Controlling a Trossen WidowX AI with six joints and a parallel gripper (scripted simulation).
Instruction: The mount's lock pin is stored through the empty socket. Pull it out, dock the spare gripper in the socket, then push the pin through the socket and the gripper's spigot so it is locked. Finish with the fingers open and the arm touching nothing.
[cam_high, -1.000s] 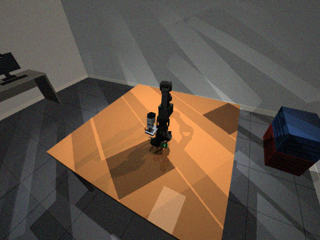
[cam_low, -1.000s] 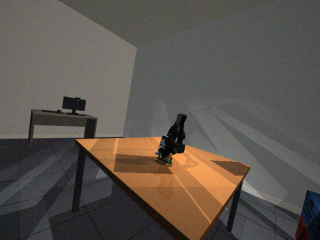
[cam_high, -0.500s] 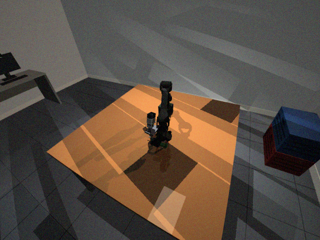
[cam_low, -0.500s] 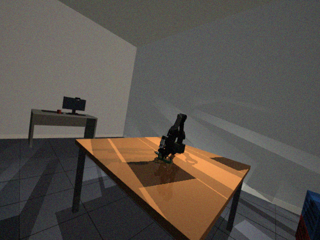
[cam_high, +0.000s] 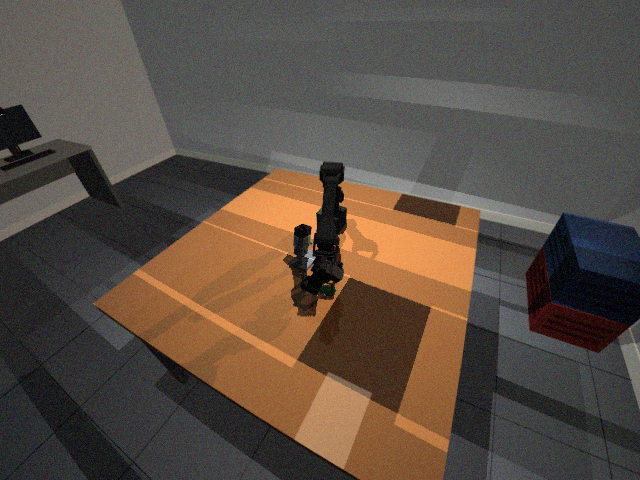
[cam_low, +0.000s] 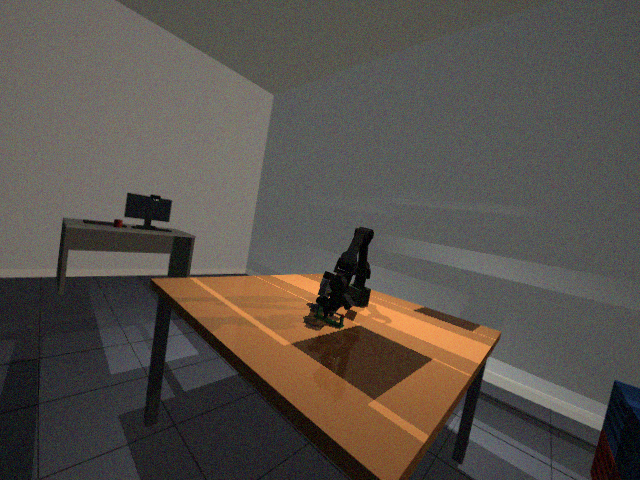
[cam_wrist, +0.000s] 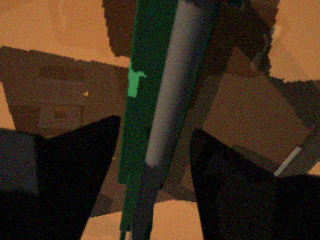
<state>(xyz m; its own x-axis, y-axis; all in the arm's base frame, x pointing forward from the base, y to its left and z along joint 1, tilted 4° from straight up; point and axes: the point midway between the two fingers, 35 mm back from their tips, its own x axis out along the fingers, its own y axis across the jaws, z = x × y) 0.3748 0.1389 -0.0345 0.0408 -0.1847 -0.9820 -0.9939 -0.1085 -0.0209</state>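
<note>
The green mount is 1 cm to the left of my gripper tip and 1 cm above it. From my gripper tip the other things lie so: spare gripper (10 cm behind, 12 cm to the right, 11 cm above).
</note>
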